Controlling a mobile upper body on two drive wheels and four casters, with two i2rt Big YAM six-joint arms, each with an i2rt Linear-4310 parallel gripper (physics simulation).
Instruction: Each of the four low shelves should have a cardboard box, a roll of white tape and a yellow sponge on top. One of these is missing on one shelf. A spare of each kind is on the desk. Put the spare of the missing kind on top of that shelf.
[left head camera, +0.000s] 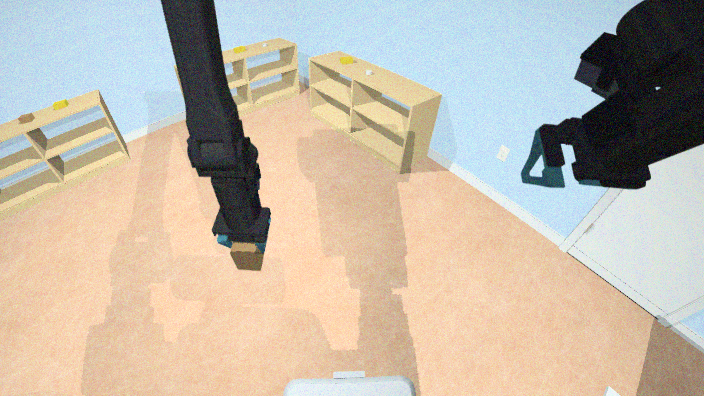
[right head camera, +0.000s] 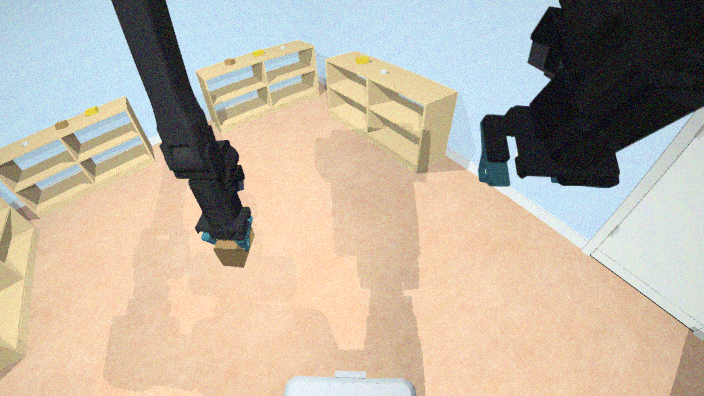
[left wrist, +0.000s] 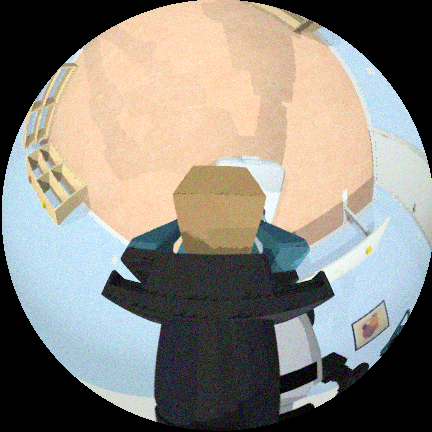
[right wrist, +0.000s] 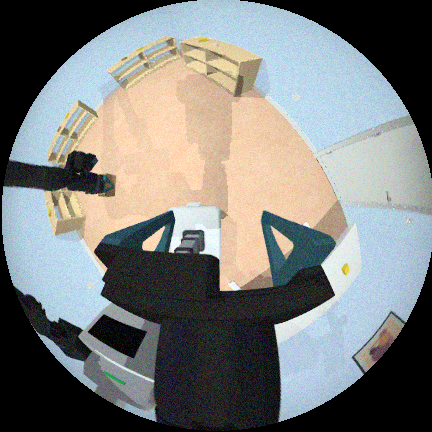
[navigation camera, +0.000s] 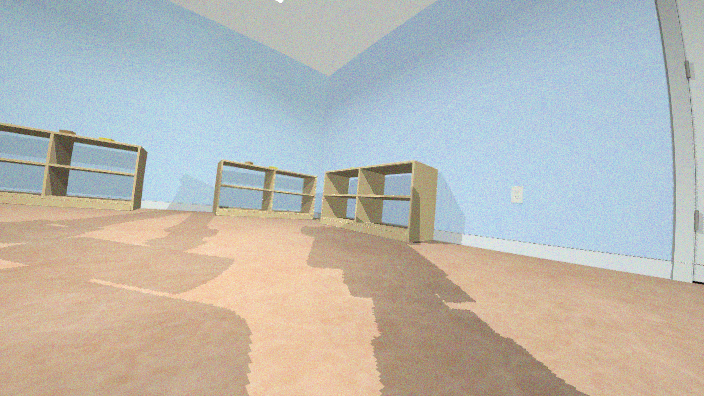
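Observation:
My left gripper is shut on a cardboard box, held above the floor, away from the shelves. My right gripper is open and empty. The right shelf bears a yellow sponge and a tape roll; no box shows on its top. The middle shelf and left shelf each bear box, sponge and tape. A fourth shelf is cut off; in the right wrist view a sponge shows on it.
The desk with a yellow sponge stands at the right in the wrist views. A white door is at the right. Floor stretches between the white robot base and the shelves; walls stand behind the shelves.

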